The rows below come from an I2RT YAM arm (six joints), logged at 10 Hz.
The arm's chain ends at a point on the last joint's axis. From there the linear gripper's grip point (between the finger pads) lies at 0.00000 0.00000 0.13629 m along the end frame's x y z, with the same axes.
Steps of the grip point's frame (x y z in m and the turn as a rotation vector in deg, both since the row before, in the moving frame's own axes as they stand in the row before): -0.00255 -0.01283 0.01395 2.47 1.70 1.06; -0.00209 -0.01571 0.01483 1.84 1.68 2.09; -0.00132 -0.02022 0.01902 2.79 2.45 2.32; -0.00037 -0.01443 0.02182 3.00 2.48 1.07; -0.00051 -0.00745 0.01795 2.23 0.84 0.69; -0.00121 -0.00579 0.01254 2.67 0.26 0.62; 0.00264 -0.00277 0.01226 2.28 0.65 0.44; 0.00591 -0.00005 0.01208 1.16 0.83 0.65; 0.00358 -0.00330 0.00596 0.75 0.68 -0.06; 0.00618 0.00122 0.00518 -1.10 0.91 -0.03; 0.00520 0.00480 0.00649 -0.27 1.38 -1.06
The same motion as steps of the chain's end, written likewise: -0.00665 -0.00700 0.01414 2.47 1.70 1.06; -0.00616 -0.01141 0.01496 1.84 1.68 2.09; -0.00728 -0.01371 0.01931 2.79 2.45 2.32; -0.00633 -0.00735 0.02213 3.00 2.48 1.07; -0.00254 -0.00216 0.01807 2.23 0.84 0.69; -0.00186 0.00056 0.01269 2.67 0.26 0.62; 0.00107 0.00265 0.01238 2.28 0.65 0.44; 0.00392 0.00270 0.01212 1.16 0.83 0.65; 0.00196 -0.00152 0.00598 0.75 0.68 -0.06; 0.00401 -0.00140 0.00522 -1.10 0.91 -0.03; 0.00191 0.00419 0.00653 -0.27 1.38 -1.06
